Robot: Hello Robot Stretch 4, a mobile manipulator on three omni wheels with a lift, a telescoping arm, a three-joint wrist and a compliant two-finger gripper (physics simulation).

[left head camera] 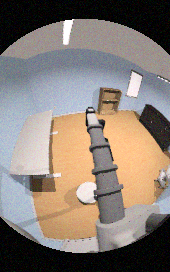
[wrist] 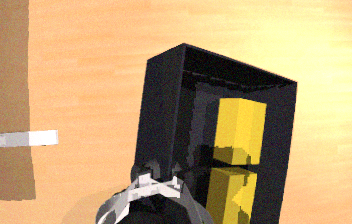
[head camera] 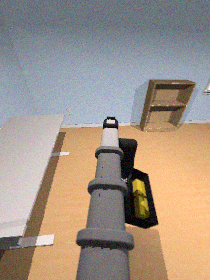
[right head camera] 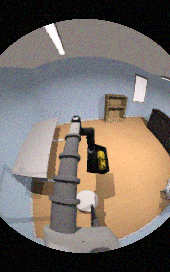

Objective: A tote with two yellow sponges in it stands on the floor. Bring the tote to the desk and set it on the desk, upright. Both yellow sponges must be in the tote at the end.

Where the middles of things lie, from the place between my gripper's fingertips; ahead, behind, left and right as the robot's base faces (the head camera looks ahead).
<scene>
Right now my hand is 1 cm past the black tote (head camera: 129, 208), 7 cm to the left of it and 5 cm above it.
</scene>
